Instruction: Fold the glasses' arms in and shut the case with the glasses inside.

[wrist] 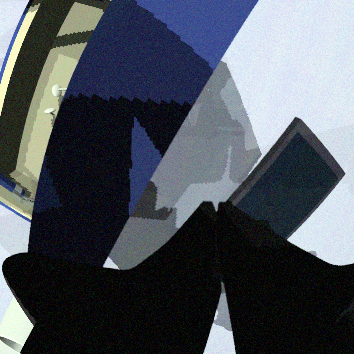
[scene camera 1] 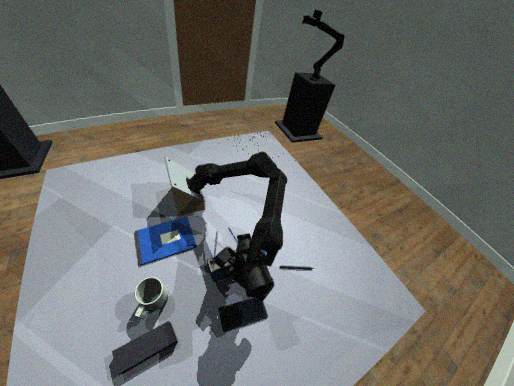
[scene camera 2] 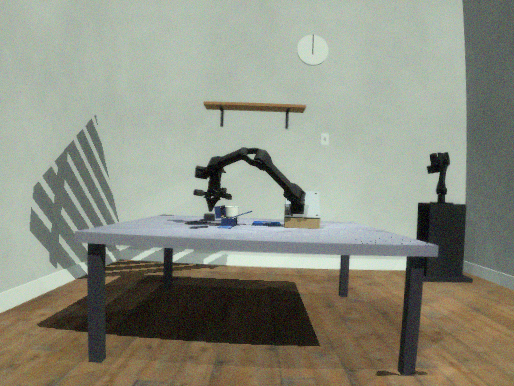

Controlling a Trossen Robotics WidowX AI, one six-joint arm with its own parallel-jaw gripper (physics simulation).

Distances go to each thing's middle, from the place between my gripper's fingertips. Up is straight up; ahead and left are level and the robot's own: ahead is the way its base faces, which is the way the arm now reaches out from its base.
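Labels:
My hand is 8 cm past the blue glasses case (wrist: 130, 80) and 2 cm above it. Counted from my hand, the blue book (scene camera 1: 159, 241) is 27 cm behind, 21 cm to the right and 6 cm below. I see the dark box (scene camera 1: 133, 353) 7 cm ahead of my hand, 31 cm to the right of it and 5 cm below it, while the dark tablet (scene camera 1: 234, 315) is 2 cm to the right of my hand, 7 cm ahead of it and 6 cm below it.

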